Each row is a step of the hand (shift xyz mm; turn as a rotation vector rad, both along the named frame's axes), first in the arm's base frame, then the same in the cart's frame.
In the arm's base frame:
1: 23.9 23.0 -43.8 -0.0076 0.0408 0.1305
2: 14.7 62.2 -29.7 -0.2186 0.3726 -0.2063
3: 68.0 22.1 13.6 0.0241 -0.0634 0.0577
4: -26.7 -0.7 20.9 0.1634 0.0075 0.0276
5: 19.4 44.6 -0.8 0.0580 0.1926 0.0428
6: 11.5 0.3 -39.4 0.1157 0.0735 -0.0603
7: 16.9 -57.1 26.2 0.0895 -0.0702 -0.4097
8: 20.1 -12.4 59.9 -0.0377 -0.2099 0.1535
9: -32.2 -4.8 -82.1 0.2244 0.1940 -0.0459
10: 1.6 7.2 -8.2 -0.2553 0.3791 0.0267
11: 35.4 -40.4 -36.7 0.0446 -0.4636 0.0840
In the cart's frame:
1: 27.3 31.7 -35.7 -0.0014 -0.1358 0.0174
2: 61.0 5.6 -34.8 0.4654 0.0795 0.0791
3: -4.4 -24.6 -68.3 -0.0823 -0.0339 0.0026
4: 0.8 -17.7 28.9 -0.0503 -0.0388 -0.1532
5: 34.8 -15.8 -30.2 0.1435 -0.1098 -0.0983
6: 9.1 36.1 -17.3 0.0507 0.0240 -0.1388
7: -64.7 -6.1 2.8 0.0371 0.4024 -0.1322
8: -35.7 -53.2 -6.4 -0.2260 -0.0696 0.1146
9: 30.7 80.6 18.9 0.1228 -0.0376 -0.2713
10: 8.6 5.1 -4.7 0.4099 -0.1388 0.1494
11: -35.6 46.0 -29.1 -0.4580 0.0773 0.0908

